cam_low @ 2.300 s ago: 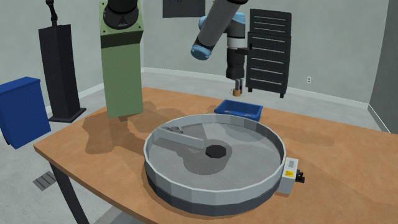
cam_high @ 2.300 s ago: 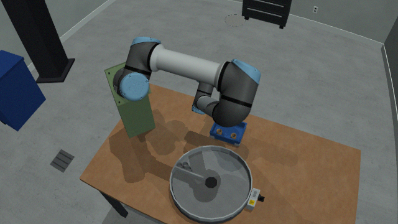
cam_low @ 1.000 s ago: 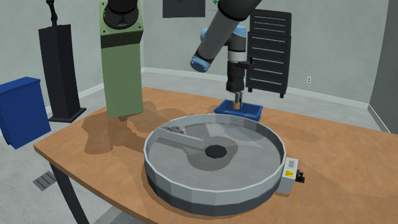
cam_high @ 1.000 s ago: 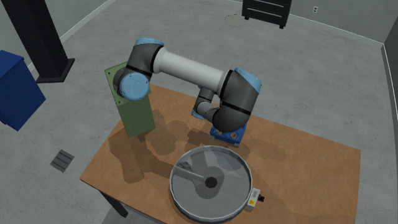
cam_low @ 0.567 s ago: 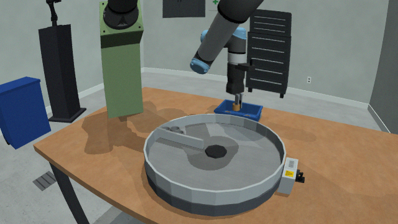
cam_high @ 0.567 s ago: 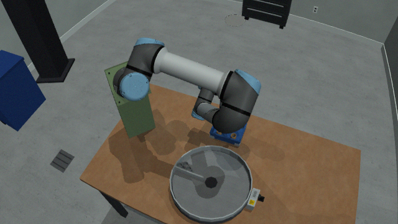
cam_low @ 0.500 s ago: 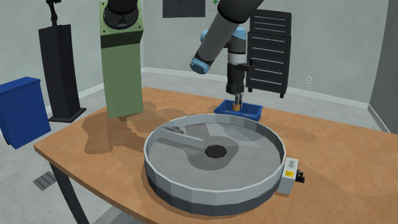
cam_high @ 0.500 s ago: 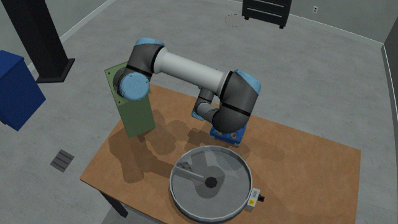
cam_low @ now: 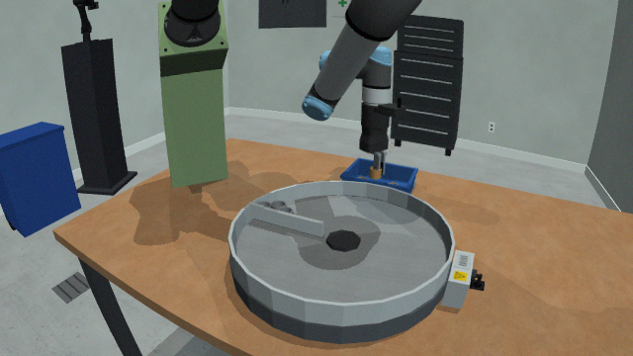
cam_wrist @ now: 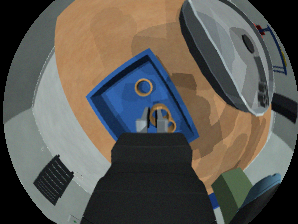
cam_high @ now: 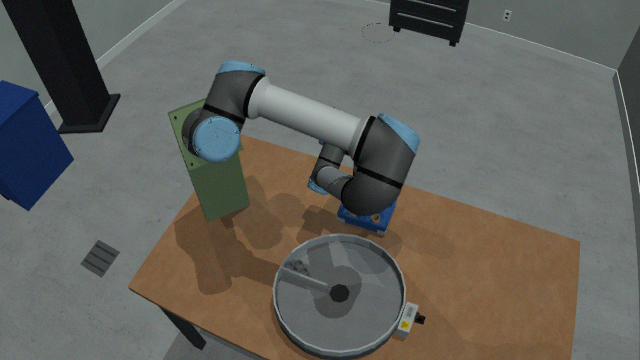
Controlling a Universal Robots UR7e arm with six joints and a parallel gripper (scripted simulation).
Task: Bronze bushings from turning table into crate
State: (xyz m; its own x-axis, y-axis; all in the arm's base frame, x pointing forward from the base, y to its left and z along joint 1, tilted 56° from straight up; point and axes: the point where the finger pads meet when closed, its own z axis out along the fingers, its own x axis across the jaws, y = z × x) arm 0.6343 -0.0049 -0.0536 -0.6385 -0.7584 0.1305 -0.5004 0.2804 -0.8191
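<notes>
Now: the blue crate 10 mm ahead of my hand, 20 mm to the left of it and 40 mm below it. From my hand the other things lie so: grey turning table (90 mm behind, 340 mm to the right, 10 mm below).
</notes>
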